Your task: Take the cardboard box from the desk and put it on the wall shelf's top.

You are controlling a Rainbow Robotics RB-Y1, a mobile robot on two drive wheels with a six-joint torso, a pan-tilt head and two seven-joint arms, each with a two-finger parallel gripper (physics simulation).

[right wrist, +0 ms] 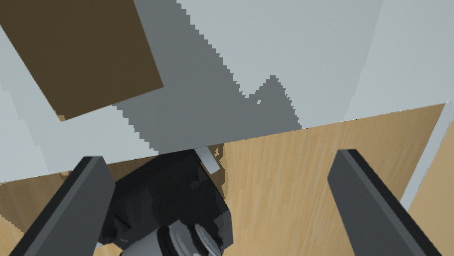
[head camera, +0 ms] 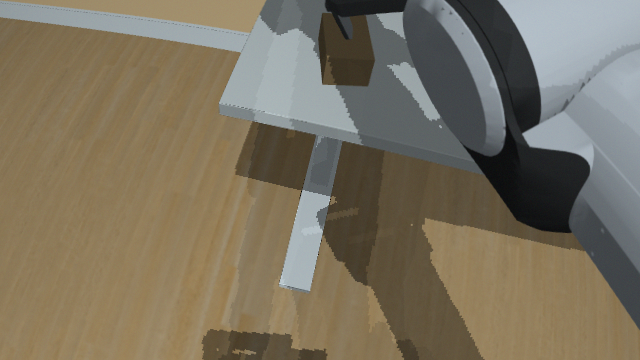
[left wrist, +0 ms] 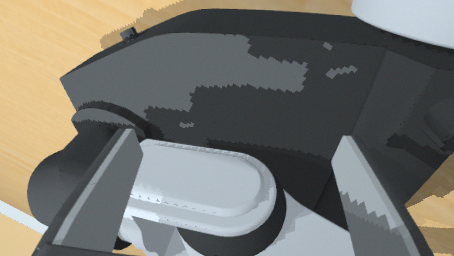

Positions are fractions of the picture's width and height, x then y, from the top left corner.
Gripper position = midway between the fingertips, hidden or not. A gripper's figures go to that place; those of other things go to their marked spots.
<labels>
My right gripper (right wrist: 0.49, 0.65) is 0.11 m from the lens. A brown cardboard box (right wrist: 0.18, 0.25): 0.16 m from the lens. A grey desk (right wrist: 0.50, 0.31): 0.23 m from the lens. The marked spots on the grey desk and the brown cardboard box are 0.13 m apart.
</labels>
